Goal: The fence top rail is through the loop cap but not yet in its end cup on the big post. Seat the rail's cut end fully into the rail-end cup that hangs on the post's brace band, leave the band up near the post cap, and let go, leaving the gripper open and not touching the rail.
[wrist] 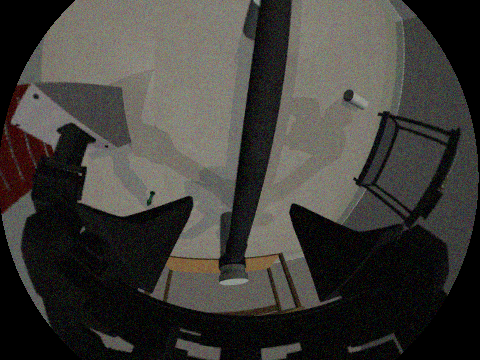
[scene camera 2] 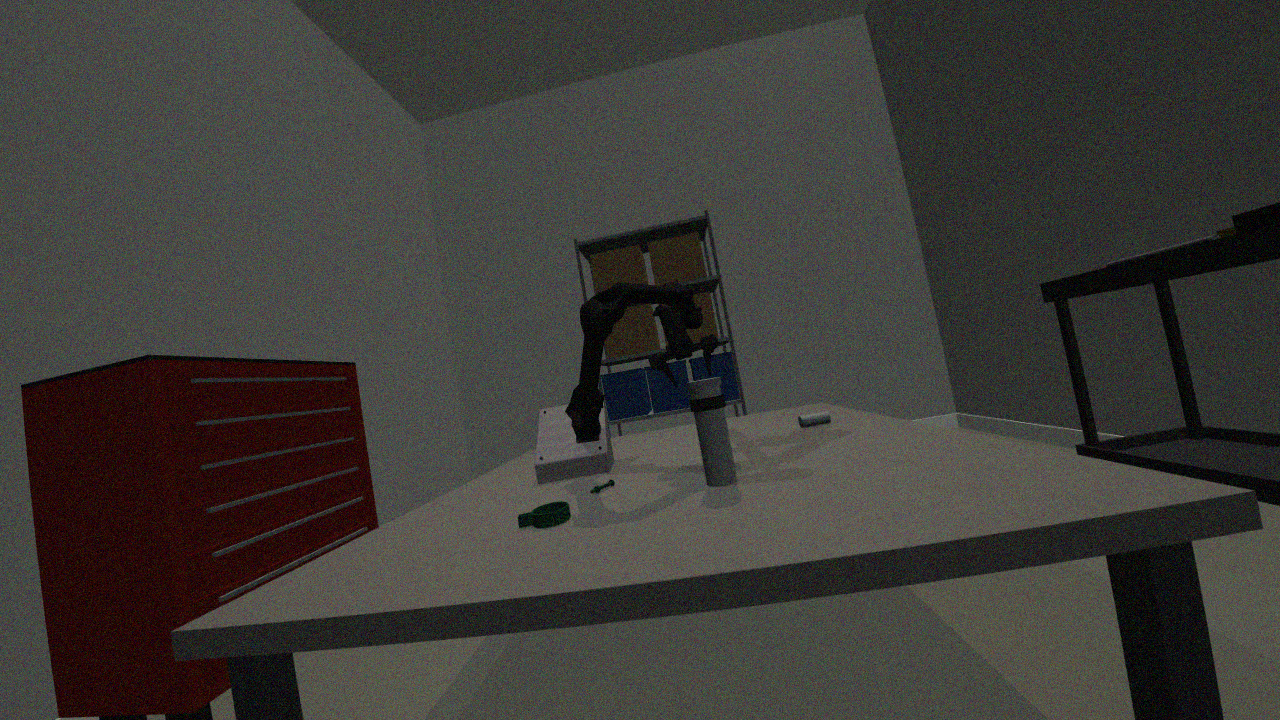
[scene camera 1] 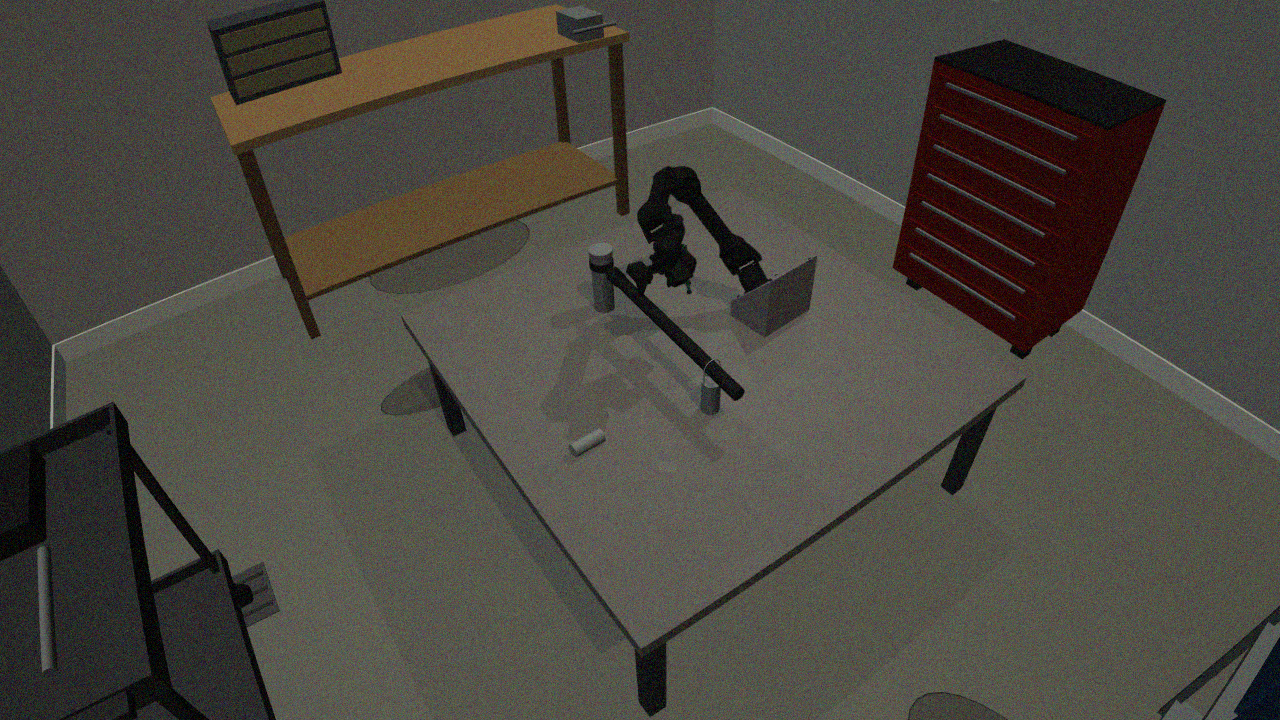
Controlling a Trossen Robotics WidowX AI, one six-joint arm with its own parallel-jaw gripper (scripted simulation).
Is my gripper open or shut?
Open.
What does my gripper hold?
Nothing.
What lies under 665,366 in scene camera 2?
My gripper.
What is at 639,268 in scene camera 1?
My gripper.
